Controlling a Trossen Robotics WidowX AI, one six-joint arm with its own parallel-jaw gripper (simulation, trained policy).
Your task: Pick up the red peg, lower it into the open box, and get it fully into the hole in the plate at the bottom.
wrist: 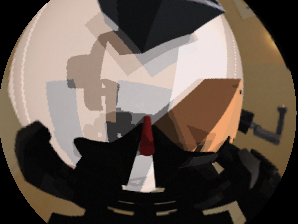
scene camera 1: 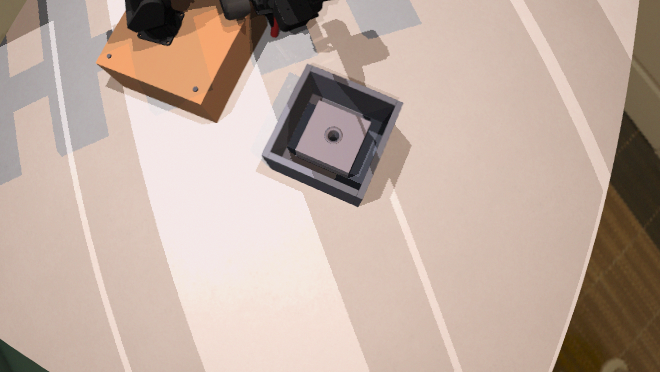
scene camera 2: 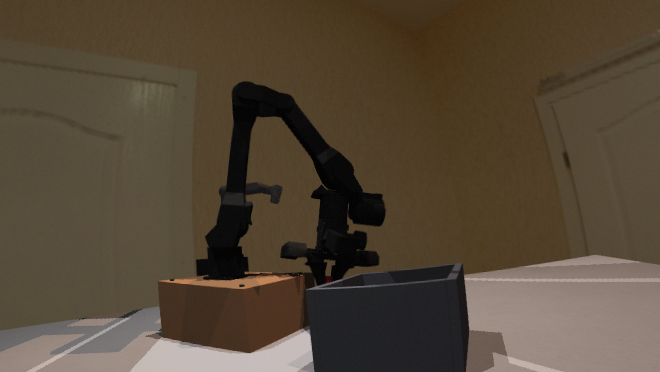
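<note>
In the wrist view I can see my gripper, and scene camera 1 shows the gripper too. A dark grey box is there for me to see as well, together with a plate.
</note>
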